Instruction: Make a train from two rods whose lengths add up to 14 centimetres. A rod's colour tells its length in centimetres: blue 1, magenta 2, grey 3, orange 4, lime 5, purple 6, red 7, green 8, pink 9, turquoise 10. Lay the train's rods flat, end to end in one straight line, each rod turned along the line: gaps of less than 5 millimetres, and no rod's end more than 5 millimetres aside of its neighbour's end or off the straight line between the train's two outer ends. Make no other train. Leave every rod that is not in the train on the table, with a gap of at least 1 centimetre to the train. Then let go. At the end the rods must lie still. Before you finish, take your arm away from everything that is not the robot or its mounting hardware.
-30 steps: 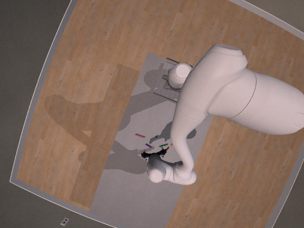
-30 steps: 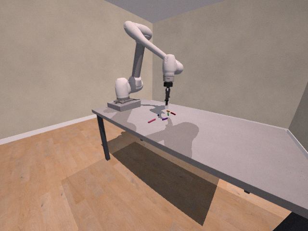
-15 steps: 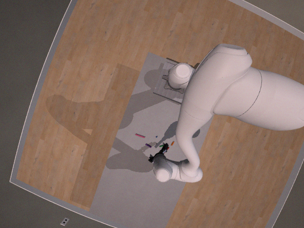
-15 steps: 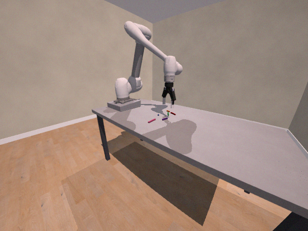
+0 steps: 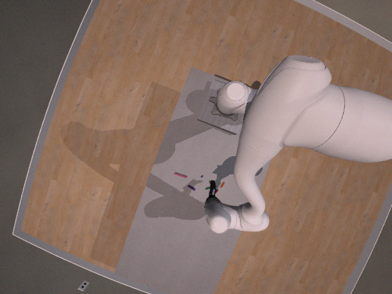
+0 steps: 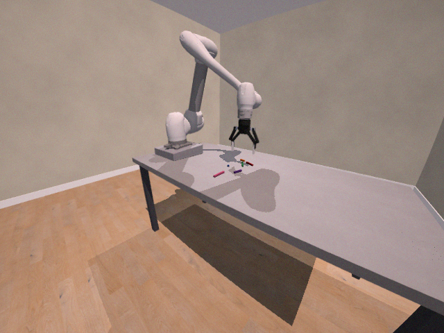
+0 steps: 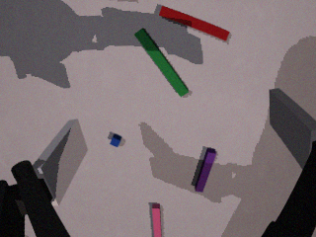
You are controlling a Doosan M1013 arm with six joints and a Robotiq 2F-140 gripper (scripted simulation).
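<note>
The green rod is 100 mm below my hand, 20 mm to the left of it and 10 mm behind it. Also, from my hand: orange rod (100 mm to the left, 100 mm below, 50 mm behind); red rod (100 mm below, 60 mm to the left, 30 mm ahead); small blue rod (100 mm below, 70 mm behind, 60 mm to the right).
</note>
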